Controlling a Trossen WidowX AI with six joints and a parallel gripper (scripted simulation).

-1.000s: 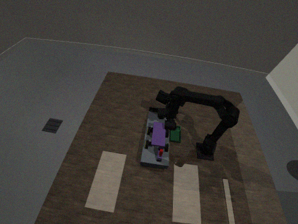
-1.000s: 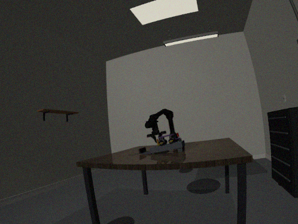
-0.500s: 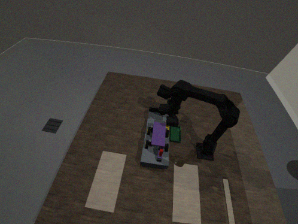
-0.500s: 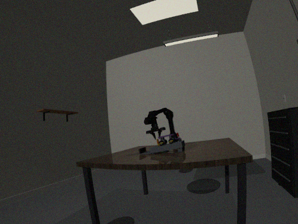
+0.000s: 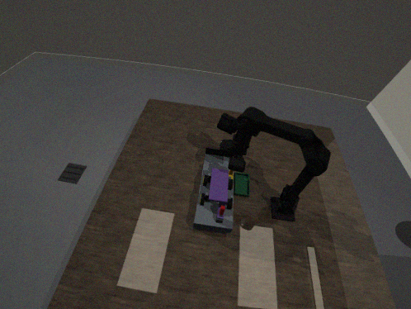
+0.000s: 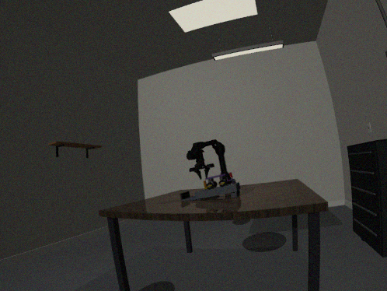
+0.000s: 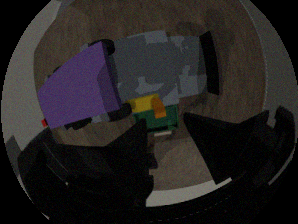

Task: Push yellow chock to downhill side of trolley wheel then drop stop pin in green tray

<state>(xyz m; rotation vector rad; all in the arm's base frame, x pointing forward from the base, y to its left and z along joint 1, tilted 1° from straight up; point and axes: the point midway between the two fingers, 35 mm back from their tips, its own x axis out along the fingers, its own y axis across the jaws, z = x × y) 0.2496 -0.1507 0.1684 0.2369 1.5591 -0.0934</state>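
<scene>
Now: the red-headed stop pin 7 cm ahead of my gripper tip, 22 cm to the left of it and 1 cm below it. Round my gripper tip: yellow chock: 1 cm ahead, 3 cm to the left, 6 cm below; then dark raised ramp end: 4 cm ahead, 15 cm to the right, 11 cm below; then purple trolley: 7 cm ahead, 11 cm to the left, 3 cm below.
</scene>
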